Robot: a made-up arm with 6 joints. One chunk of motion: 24 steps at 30 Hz.
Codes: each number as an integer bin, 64 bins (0 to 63) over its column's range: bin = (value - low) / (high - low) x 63, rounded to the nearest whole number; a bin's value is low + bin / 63 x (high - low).
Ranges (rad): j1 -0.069..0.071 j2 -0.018..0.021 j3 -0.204..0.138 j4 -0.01..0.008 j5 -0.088..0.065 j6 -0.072..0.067
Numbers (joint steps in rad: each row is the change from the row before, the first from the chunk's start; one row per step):
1: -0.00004 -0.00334 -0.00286 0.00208 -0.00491 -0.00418
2: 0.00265 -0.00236 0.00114 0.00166 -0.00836 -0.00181
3: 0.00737 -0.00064 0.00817 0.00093 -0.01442 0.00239
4: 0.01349 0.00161 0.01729 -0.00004 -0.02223 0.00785
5: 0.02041 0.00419 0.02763 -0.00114 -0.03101 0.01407
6: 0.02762 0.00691 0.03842 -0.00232 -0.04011 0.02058
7: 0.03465 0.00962 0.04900 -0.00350 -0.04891 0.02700
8: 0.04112 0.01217 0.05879 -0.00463 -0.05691 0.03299
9: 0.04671 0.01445 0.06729 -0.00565 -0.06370 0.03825
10: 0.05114 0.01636 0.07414 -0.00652 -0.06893 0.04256
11: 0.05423 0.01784 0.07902 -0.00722 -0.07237 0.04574
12: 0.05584 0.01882 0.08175 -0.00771 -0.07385 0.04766
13: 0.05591 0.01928 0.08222 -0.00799 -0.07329 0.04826
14: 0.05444 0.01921 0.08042 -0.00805 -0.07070 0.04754
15: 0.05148 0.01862 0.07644 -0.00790 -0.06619 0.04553
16: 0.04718 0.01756 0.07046 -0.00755 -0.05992 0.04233
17: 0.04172 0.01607 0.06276 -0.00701 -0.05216 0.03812
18: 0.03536 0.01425 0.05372 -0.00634 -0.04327 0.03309
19: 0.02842 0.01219 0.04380 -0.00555 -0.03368 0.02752
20: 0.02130 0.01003 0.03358 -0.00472 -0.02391 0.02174
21: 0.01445 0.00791 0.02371 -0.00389 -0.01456 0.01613
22: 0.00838 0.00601 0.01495 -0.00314 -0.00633 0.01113
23: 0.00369 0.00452 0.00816 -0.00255 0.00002 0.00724
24: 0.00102 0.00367 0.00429 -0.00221 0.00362 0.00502
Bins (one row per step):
1: 31 24 37 42 34 31
2: 32 25 38 41 33 32
3: 34 28 39 38 30 34
4: 37 32 41 35 27 36
5: 40 36 43 31 23 39
6: 43 40 45 27 20 42
7: 47 45 47 23 16 45
8: 50 49 48 19 13 48
9: 52 52 50 15 10 50
10: 54 56 51 12 8 52
11: 55 58 52 10 6 53
12: 56 59 53 8 6 54
13: 56 60 53 7 6 55
14: 56 60 52 7 7 54
15: 54 59 52 7 9 53
16: 52 57 51 9 12 52
17: 50 55 49 10 15 50
18: 47 52 47 13 18 48
19: 44 49 46 16 22 45
20: 41 45 44 18 26 42
21: 38 42 42 21 30 40
22: 35 39 40 24 34 38
23: 33 36 39 26 36 36
24: 32 35 38 27 38 35

